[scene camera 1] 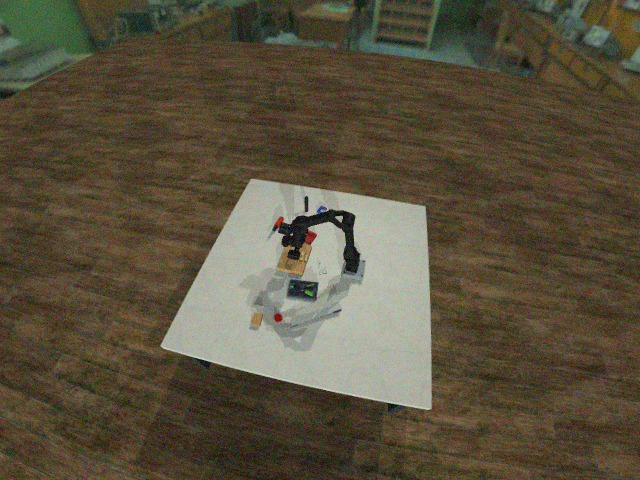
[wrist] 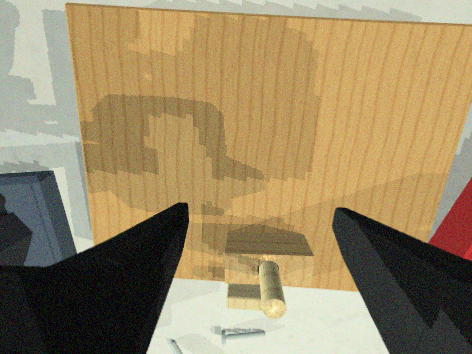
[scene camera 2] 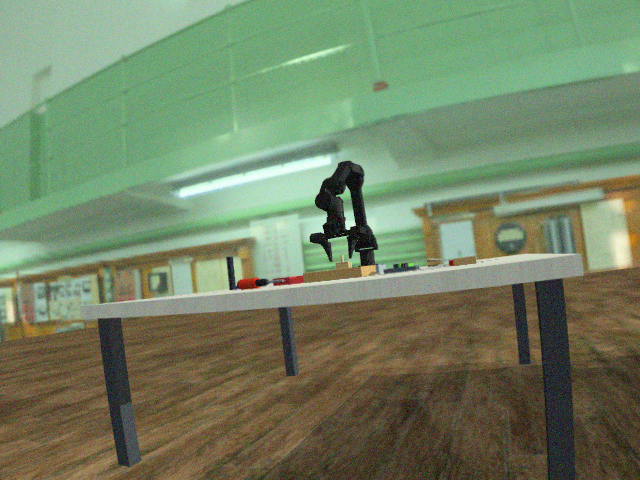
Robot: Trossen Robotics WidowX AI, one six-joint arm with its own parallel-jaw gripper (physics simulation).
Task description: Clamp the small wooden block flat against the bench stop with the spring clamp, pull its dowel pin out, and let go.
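Frame: origin at the arm's base, x left, y down, z back, level; centimetres.
Seen in the pictures: gripper, between the fingertips: (wrist: 260,214) (scene camera 2: 340,260); arm's base, origin of its link: (scene camera 1: 352,267) (scene camera 2: 368,265).
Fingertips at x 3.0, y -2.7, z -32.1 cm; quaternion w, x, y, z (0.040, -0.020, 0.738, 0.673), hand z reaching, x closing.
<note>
Pixels of each thing's top centre, then the offset from my fingertips to it. "*": a spot on its surface instead.
- small wooden block, centre of its top: (wrist: 268,270) (scene camera 2: 342,262) dx -0.9, dy +0.7, dz +3.3 cm
- large wooden board, centre of its top: (wrist: 262,170) (scene camera 2: 339,269) (scene camera 1: 294,256) dx -0.1, dy +2.9, dz -1.3 cm
- pale wooden piece, a spot on its surface: (wrist: 243,297) * dx +0.1, dy +1.0, dz +5.4 cm
- green spring clamp, centre of its top: (scene camera 2: 399,263) (scene camera 1: 304,286) dx +16.9, dy +3.4, dz +10.5 cm
- dark tray, centre of its top: (scene camera 2: 402,267) (scene camera 1: 303,288) dx +17.8, dy +4.7, dz +9.9 cm
- red object, centre of its top: (scene camera 2: 293,276) (scene camera 1: 305,234) dx -18.2, dy +3.6, dz -1.3 cm
- orange-handled screwdriver, centre of its top: (scene camera 2: 261,277) (scene camera 1: 275,226) dx -17.9, dy +2.8, dz -21.0 cm
- black post, centre of its top: (scene camera 2: 229,257) (scene camera 1: 306,197) dx -40.2, dy -5.9, dz -7.8 cm
- long grey bar, centre of its top: (scene camera 1: 311,316) dx +31.9, dy +3.1, dz +19.4 cm
- red disc, centre of its top: (scene camera 1: 277,317) dx +37.1, dy +4.5, dz +3.3 cm
The small wooden block (wrist: 270,243) (scene camera 2: 343,265) sits near one edge of the large wooden board (wrist: 380,100) (scene camera 2: 330,275) (scene camera 1: 289,266). Its dowel pin (wrist: 271,287) stands up from it. A pale wooden piece (wrist: 243,297) shows beside it past the board's edge; I cannot tell if this is the bench stop. The black and green spring clamp (scene camera 1: 309,291) lies in the dark tray (scene camera 1: 316,297) (wrist: 47,200); part of it shows at the wrist view's left edge. My gripper (wrist: 260,214) (scene camera 2: 340,253) is open and empty, pointing down above the block and pin, not touching them.
A red object (scene camera 1: 310,237) (wrist: 455,225) lies beside the board, near an orange-handled screwdriver (scene camera 1: 279,222) (scene camera 2: 249,282). A black post (scene camera 1: 306,203) (scene camera 2: 230,272) stands farther off. Screws (wrist: 245,332) lie past the board's edge. A long grey bar (scene camera 1: 323,316) and red disc (scene camera 1: 278,317) lie beyond the tray.
</note>
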